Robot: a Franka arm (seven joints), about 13 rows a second.
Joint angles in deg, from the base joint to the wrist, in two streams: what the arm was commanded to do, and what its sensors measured. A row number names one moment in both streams.
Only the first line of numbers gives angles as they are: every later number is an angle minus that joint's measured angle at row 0.
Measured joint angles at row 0:
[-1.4 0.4 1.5 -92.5 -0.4 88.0 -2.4]
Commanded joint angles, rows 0 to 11:
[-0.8 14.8 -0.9 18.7 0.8 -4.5 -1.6]
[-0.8 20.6 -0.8 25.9 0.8 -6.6 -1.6]
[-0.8 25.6 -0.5 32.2 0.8 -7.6 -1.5]
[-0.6 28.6 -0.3 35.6 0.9 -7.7 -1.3]
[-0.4 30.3 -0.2 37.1 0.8 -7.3 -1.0]
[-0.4 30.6 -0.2 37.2 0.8 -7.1 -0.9]
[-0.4 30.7 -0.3 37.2 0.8 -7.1 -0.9]
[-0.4 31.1 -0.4 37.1 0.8 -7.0 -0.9]
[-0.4 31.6 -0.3 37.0 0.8 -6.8 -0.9]
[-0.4 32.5 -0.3 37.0 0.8 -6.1 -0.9]
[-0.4 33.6 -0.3 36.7 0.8 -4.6 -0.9]
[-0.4 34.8 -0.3 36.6 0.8 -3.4 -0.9]
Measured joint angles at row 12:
[-0.5 31.5 -0.2 34.2 0.0 -4.6 -0.2]
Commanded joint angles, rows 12 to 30:
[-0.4 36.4 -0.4 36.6 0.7 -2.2 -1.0]
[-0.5 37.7 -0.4 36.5 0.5 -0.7 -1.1]
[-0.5 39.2 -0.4 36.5 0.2 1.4 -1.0]
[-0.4 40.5 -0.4 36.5 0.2 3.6 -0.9]
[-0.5 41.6 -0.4 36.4 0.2 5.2 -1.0]
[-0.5 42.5 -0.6 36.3 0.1 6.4 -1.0]
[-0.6 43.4 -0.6 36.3 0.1 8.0 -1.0]
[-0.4 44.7 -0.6 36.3 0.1 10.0 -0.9]
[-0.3 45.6 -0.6 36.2 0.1 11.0 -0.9]
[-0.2 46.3 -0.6 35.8 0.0 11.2 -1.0]
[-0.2 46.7 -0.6 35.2 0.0 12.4 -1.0]
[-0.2 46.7 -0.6 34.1 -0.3 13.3 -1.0]
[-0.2 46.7 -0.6 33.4 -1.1 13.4 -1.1]
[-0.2 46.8 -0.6 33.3 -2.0 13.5 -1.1]
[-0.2 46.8 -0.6 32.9 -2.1 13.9 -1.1]
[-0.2 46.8 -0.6 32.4 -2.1 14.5 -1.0]
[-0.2 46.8 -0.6 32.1 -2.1 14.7 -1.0]
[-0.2 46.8 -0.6 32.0 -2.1 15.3 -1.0]
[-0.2 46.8 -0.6 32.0 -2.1 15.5 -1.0]
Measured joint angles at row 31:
[-0.5 47.4 -0.4 33.1 -1.4 14.0 -0.2]
